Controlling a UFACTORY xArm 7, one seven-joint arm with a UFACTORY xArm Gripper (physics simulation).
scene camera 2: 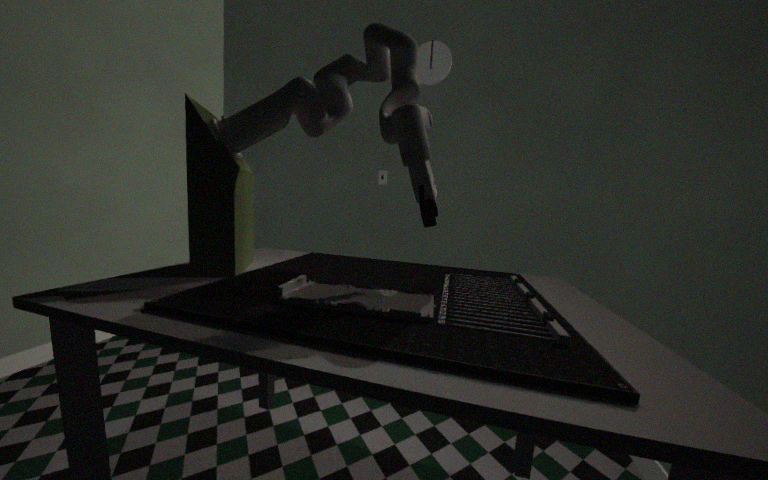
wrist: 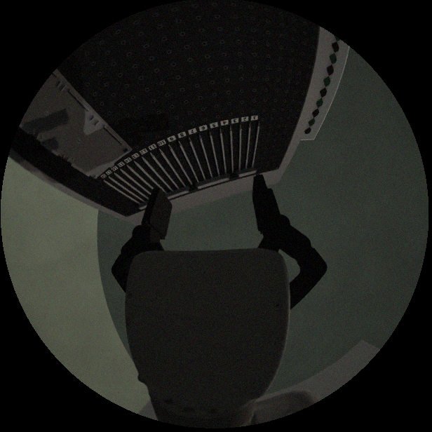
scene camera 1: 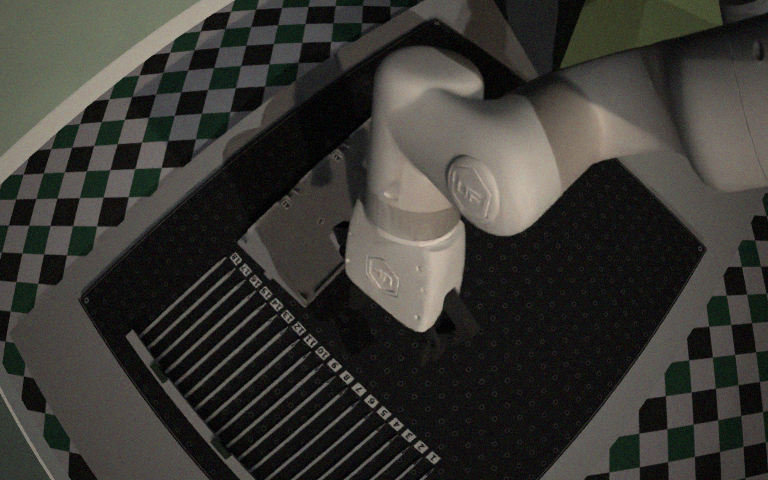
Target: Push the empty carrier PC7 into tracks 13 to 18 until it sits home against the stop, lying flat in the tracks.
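Seen in the pictures: gripper, fingertip midpoint: [scene camera 2: 431,221] [scene camera 1: 395,329]; arm's base at its link origin: [scene camera 2: 225,140].
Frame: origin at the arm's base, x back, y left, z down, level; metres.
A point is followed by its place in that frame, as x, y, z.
The carrier PC7 [scene camera 1: 300,226] {-0.591, 0.104, 0.369} [scene camera 2: 362,295] {-0.512, 0.089, 0.369} [wrist: 75,135] is a flat grey plate lying on the black board. In scene camera 2 its raised end wall stands at the end away from the tracks. Its front edge lies beside labels 18 to 13, in line with those tracks [scene camera 1: 184,297] {-0.783, 0.150, 0.378} [wrist: 125,190]. The light stop bar [scene camera 1: 192,410] {-0.812, 0.313, 0.364} [scene camera 2: 539,308] {-0.823, 0.295, 0.364} [wrist: 215,182] crosses the tracks' far end. My gripper [scene camera 1: 393,283] [scene camera 2: 428,220] {-0.539, 0.319, 0.206} [wrist: 207,190] is open and empty, high above the board. In scene camera 1 the arm hides the carrier's rear and the gripper covers part of its side.
The black perforated board [scene camera 1: 538,311] {-0.322, 0.323, 0.380} [scene camera 2: 464,362] {-0.782, 0.015, 0.379} [wrist: 215,60] lies on the grey table [scene camera 1: 107,384] {-0.949, 0.240, 0.393} [scene camera 2: 668,367] {-1.015, 0.248, 0.393}. Tracks 12 to 1 continue beside tracks 13 to 18. A green mount [scene camera 1: 640,28] {-0.044, 0.037, 0.156} [scene camera 2: 244,220] {-0.046, 0.036, 0.238} holds the arm's base at the table's back.
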